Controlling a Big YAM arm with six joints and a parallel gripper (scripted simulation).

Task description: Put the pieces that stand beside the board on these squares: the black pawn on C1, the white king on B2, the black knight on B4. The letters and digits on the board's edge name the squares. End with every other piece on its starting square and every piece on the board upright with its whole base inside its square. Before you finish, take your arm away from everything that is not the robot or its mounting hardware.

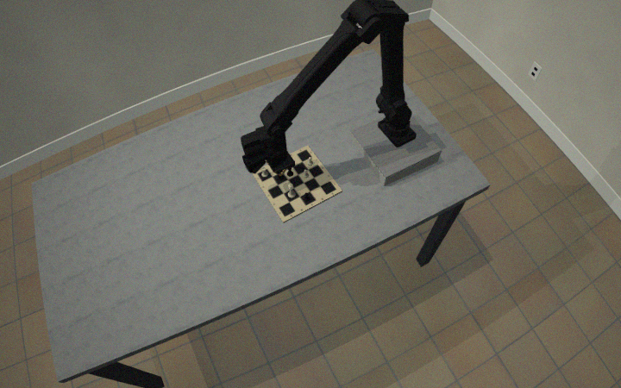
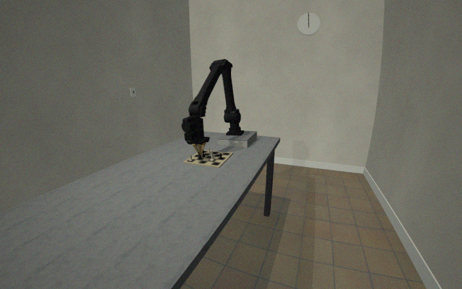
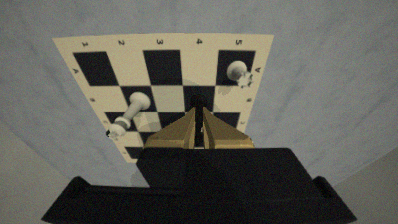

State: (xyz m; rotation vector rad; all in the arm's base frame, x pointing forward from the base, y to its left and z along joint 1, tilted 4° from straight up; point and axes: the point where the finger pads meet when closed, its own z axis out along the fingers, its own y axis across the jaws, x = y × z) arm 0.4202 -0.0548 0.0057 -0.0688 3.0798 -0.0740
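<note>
The black chess piece is 3 cm behind my hand and 1 cm below it. Round my hand: chessboard 4 cm behind, 4 cm to the left, 3 cm below; white king 7 cm to the left; black pawn 3 cm behind, 11 cm to the left, 2 cm below.
</note>
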